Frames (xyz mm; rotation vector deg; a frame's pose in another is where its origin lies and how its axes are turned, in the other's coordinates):
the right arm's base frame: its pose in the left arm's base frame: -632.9 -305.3 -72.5 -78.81 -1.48 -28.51
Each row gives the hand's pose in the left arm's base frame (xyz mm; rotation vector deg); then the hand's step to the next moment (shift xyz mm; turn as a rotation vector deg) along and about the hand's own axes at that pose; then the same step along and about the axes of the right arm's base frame.
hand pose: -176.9 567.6 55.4 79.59 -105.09 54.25
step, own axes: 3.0 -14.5 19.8 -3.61 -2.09 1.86
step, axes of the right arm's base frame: 15.8 7.3 -17.6 1.40 4.35 -0.14
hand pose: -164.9 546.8 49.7 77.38 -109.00 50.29
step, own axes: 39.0 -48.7 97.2 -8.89 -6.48 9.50
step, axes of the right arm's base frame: 53.0 12.3 -101.9 4.67 12.91 -4.77
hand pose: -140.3 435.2 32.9 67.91 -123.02 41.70
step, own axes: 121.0 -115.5 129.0 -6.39 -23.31 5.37
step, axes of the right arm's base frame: 90.0 -32.6 -188.3 21.96 10.21 -5.14
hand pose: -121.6 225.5 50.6 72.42 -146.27 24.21
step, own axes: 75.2 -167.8 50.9 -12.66 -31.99 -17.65
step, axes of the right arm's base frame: 132.8 8.4 -136.8 37.17 -3.16 10.17
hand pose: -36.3 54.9 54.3 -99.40 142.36 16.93
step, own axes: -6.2 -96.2 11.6 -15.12 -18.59 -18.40
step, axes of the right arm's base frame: 84.1 48.5 -2.1 25.36 -8.97 13.76
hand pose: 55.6 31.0 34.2 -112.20 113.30 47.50
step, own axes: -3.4 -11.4 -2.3 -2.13 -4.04 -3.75
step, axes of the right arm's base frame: 10.2 3.4 5.5 5.40 -1.32 1.99
